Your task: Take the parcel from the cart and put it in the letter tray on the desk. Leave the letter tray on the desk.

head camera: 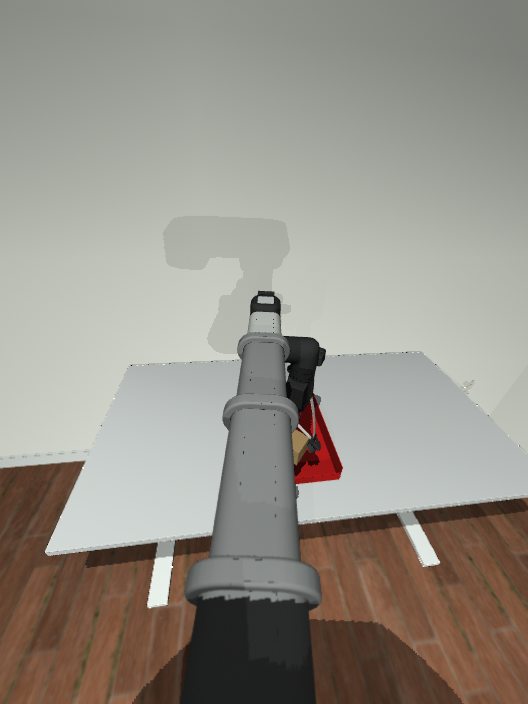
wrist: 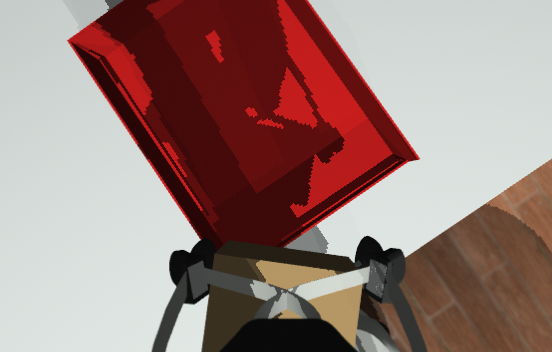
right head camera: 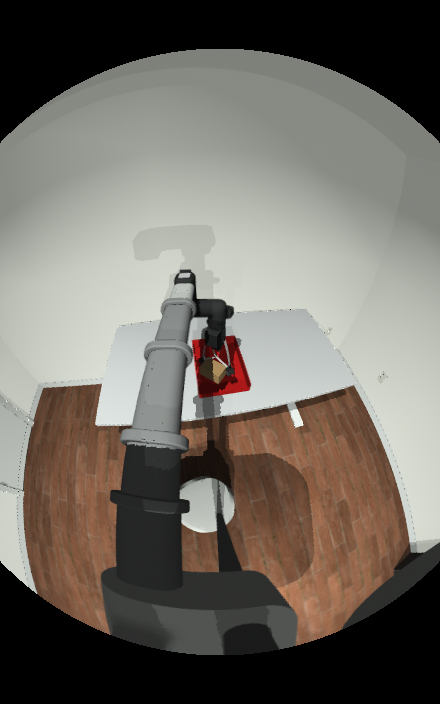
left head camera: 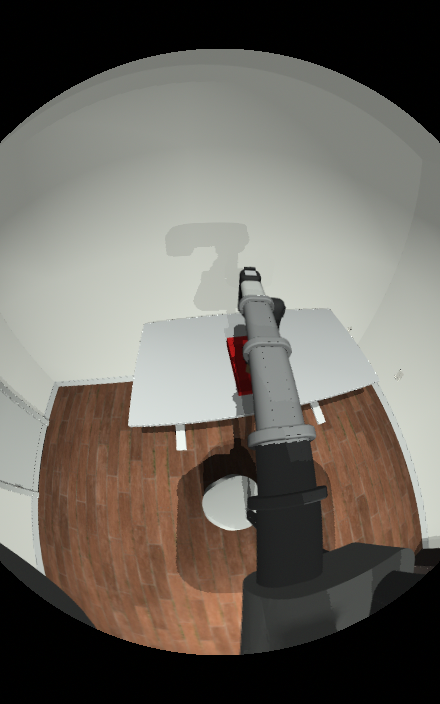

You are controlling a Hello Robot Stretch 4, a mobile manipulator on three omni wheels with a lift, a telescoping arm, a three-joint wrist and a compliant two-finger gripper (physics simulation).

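Frame: origin at the robot's base, x back, y right, z up, level; centimetres.
Seen in the pictures: gripper, between the fingertips: (wrist: pixel 286 257) (right head camera: pixel 215 369); robot's base, origin of its link: (right head camera: pixel 204 503) (left head camera: pixel 232 501).
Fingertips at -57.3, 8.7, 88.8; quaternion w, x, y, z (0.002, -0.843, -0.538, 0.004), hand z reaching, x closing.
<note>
Offsets run from my fingertips to a thing's middle, as dx, dy, dz. Level surfaces: height alone.
My gripper (right head camera: pixel 216 366) (wrist: pixel 286 257) is shut on the tan box-shaped parcel @[+2.0, -1.2, +2.1] (head camera: pixel 298 447) (right head camera: pixel 211 370) (wrist: pixel 342 312), one fingertip pad at each side. The arm hides part of both in the head view. The red letter tray @[-16.0, +1.7, -16.4] (head camera: pixel 318 476) (left head camera: pixel 233 366) (right head camera: pixel 225 393) (wrist: pixel 357 82) lies on the white desk @[dz -19.6] (head camera: pixel 159 454) (left head camera: pixel 176 373) (right head camera: pixel 290 353) (wrist: pixel 75 200). In the right head view the parcel overlaps the tray; in the wrist view it hangs at the tray's near corner, above desk height. Its exact height is hard to tell. The cart does not show.
The extended arm (head camera: pixel 258 483) (left head camera: pixel 277 384) (right head camera: pixel 158 389) reaches over the desk and hides part of the tray. A wall stands behind the desk. A white round disc (left head camera: pixel 228 503) (right head camera: pixel 204 506) shows low down between robot and desk. White desk feet (head camera: pixel 161 580) stick out at the front.
</note>
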